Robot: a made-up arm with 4 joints.
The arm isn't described. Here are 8 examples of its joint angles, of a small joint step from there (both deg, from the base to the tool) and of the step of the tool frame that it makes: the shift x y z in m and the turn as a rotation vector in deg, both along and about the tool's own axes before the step.
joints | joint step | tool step
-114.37 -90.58 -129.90 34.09 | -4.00 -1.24 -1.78 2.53 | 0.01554 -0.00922 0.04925 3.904 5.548 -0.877
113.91 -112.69 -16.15 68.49 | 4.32 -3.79 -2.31 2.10 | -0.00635 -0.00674 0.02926 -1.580 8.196 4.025
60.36 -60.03 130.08 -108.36 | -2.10 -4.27 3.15 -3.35 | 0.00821 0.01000 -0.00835 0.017 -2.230 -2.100
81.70 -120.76 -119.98 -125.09 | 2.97 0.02 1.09 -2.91 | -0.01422 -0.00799 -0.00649 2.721 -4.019 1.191
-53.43 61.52 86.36 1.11 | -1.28 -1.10 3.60 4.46 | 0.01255 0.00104 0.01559 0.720 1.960 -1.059
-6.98 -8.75 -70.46 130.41 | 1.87 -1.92 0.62 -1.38 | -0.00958 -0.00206 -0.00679 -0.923 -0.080 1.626
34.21 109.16 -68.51 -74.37 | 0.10 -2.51 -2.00 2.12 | 0.01109 0.00014 0.03707 -0.093 6.630 0.037
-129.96 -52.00 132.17 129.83 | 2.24 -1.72 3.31 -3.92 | -0.00022 0.00665 -0.01850 1.636 -5.509 -1.531
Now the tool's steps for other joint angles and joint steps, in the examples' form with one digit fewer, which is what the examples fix.
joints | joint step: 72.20 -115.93 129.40 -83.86 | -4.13 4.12 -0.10 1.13
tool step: 0.0029 -0.0072 0.0047 4.08 -2.89 -0.63
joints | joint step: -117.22 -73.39 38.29 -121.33 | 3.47 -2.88 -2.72 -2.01
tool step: 0.0074 0.0137 0.0031 -3.45 3.59 -0.34
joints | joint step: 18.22 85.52 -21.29 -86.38 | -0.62 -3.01 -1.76 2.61
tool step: 0.0164 0.0011 0.0430 0.34 7.38 -0.52
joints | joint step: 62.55 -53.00 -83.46 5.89 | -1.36 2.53 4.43 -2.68
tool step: -0.0001 0.0029 -0.0533 -0.92 -9.64 -1.00
